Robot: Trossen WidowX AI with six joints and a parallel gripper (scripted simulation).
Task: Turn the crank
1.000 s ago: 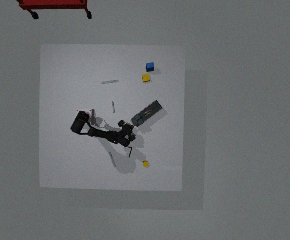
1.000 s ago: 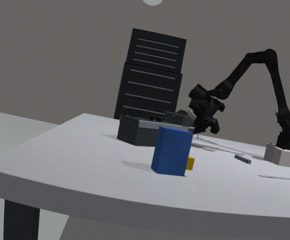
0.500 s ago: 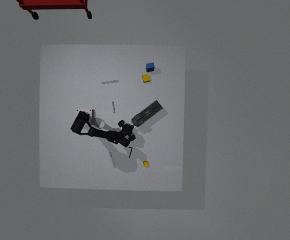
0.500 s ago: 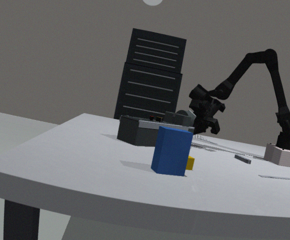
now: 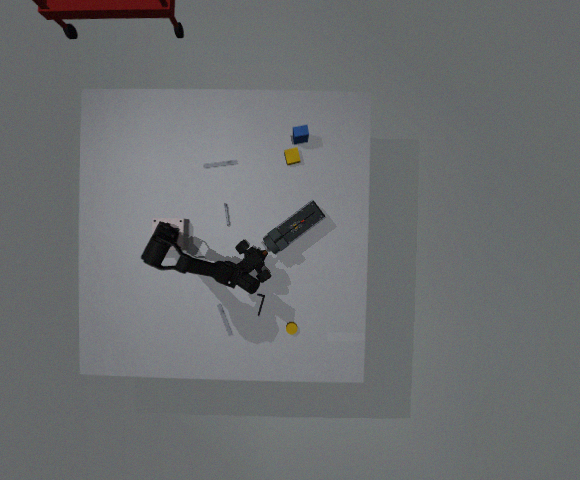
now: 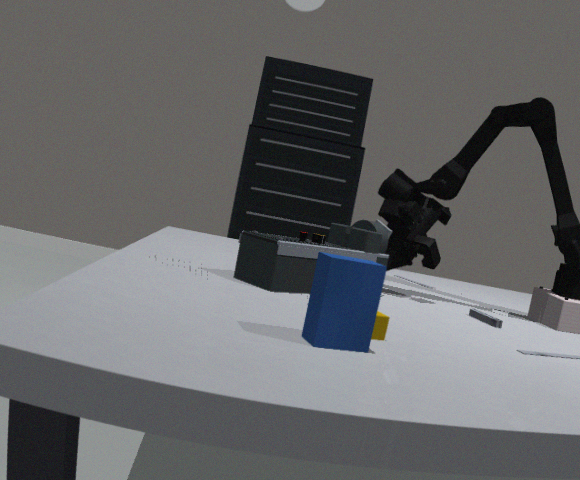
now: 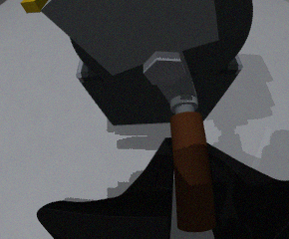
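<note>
Right now the brown crank handle is 30 mm above my gripper tip, 10 mm to the right of it and 10 mm behind it. Round my gripper tip: red pointer (150 mm to the left, 130 mm ahead, 50 mm above); then black hex key (220 mm to the right, 30 mm below); then yellow block (430 mm to the left, 50 mm ahead, 20 mm below).
</note>
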